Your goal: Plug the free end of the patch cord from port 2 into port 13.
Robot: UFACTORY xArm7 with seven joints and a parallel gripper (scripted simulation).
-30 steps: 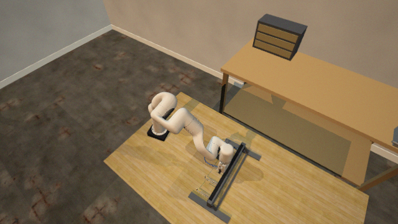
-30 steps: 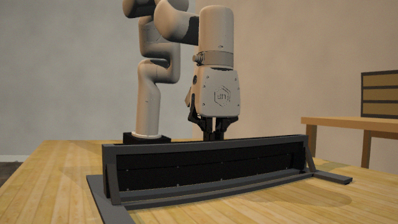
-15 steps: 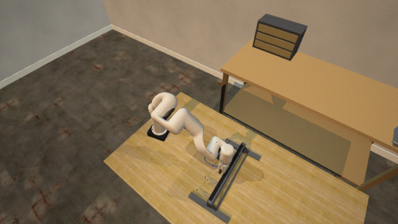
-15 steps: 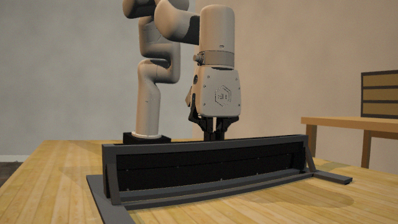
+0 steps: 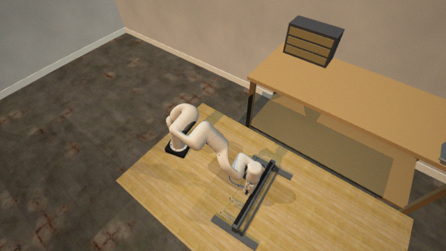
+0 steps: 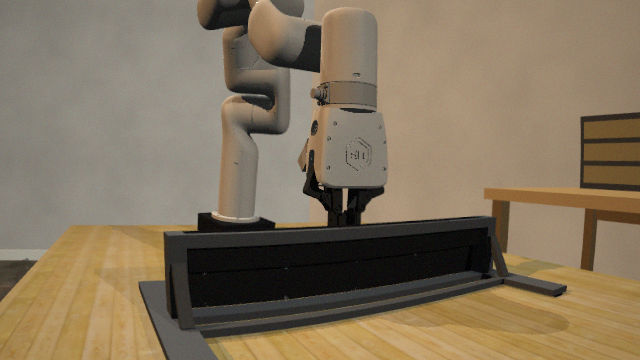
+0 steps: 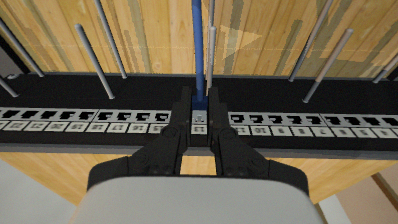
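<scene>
Right now my hand is 2 cm short of the cord plug and 1 cm above it.
</scene>
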